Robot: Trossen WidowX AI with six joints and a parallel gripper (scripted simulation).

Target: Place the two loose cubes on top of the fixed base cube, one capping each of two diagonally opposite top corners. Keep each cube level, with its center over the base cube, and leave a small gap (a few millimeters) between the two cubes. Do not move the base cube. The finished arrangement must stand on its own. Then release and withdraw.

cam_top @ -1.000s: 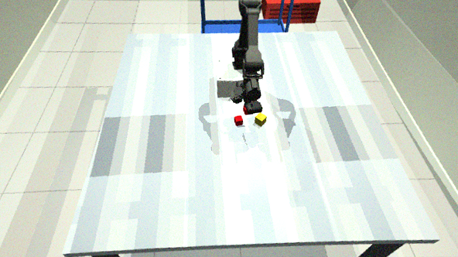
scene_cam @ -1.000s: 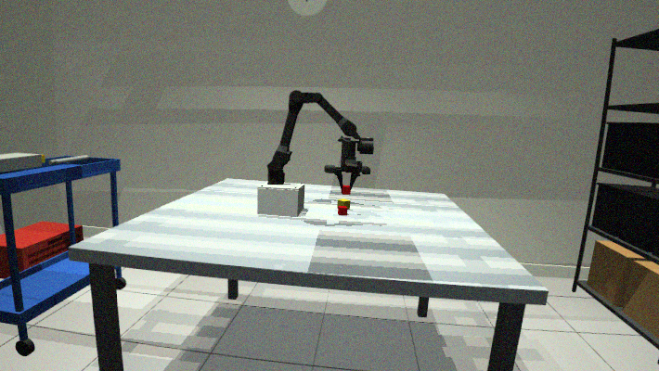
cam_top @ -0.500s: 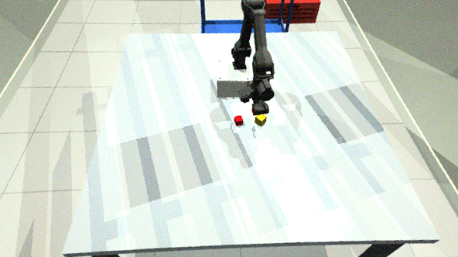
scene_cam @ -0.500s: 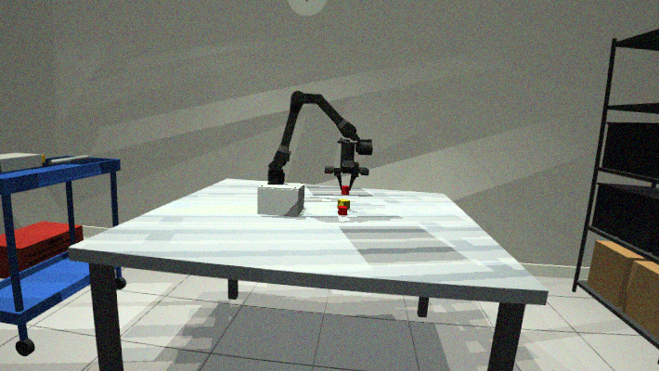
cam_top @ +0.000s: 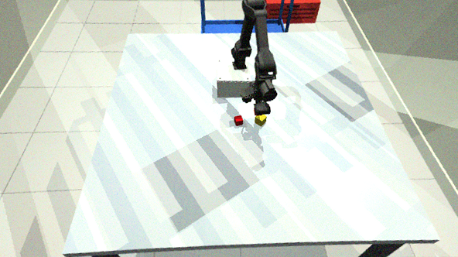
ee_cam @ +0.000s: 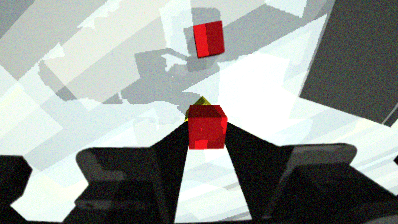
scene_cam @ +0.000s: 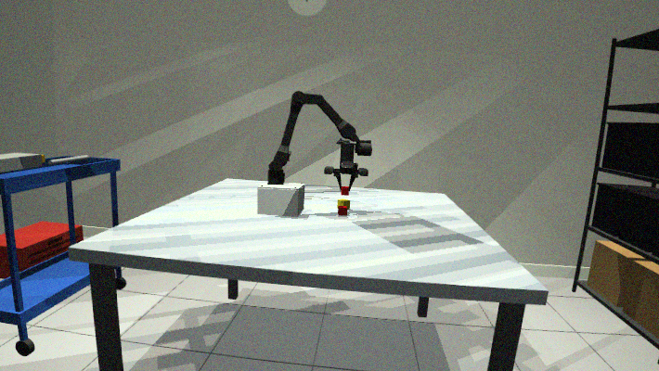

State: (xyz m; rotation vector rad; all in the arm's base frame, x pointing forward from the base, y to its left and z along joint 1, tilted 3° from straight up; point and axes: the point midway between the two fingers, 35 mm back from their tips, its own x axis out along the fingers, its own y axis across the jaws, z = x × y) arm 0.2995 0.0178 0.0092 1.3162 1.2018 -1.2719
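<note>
Right now my gripper tip is 2 cm to the right of the yellow cube and 7 cm above it.
</note>
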